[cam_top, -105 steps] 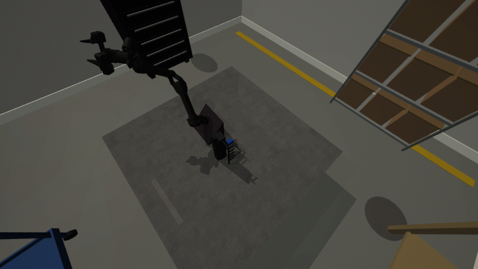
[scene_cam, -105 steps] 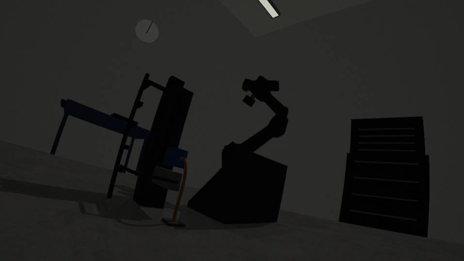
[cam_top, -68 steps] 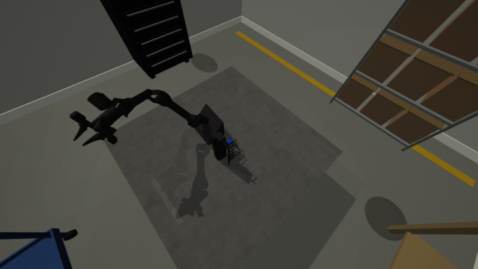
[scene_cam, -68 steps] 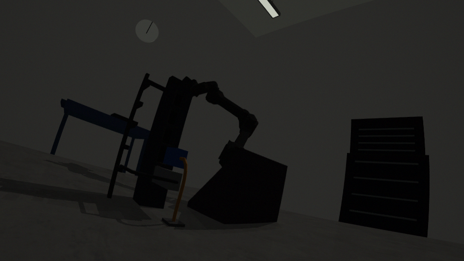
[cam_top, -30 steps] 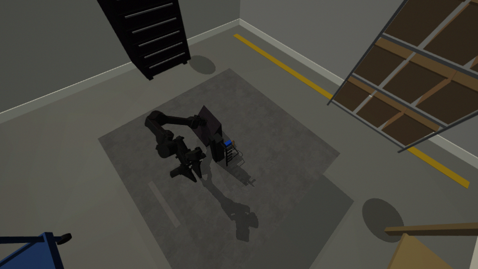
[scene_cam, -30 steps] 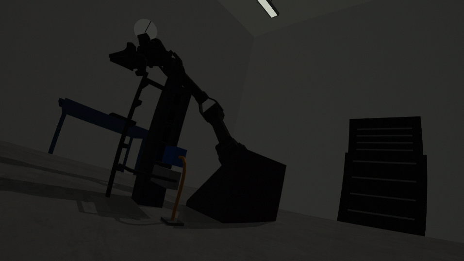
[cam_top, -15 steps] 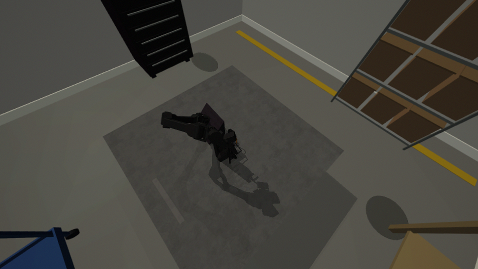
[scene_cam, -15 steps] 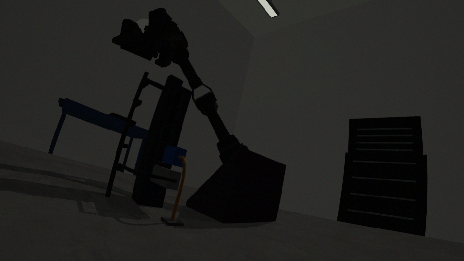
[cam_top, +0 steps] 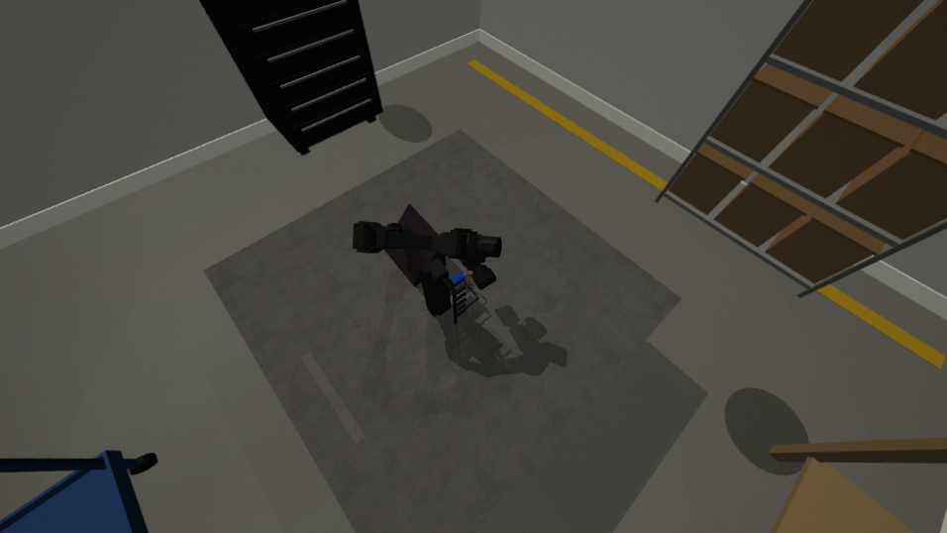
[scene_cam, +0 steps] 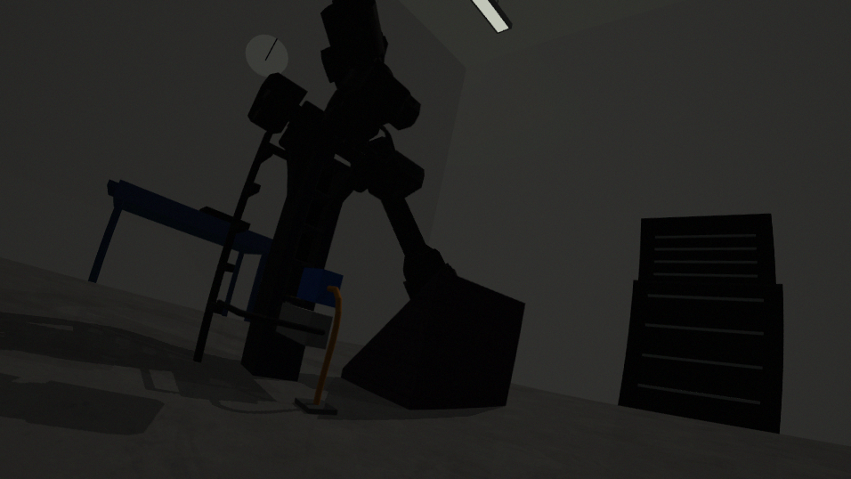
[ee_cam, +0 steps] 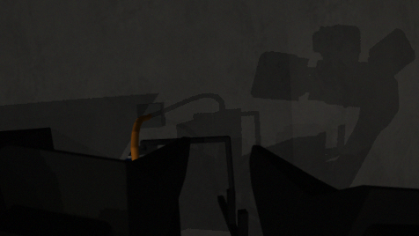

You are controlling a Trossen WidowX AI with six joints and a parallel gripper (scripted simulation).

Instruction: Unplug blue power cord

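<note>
My gripper tip is 60 mm past the blue plug, 60 mm to the left of it and 50 mm above it. From my gripper tip the other things lie so: black upright block (80 mm behind, 130 mm to the right, 40 mm below).
</note>
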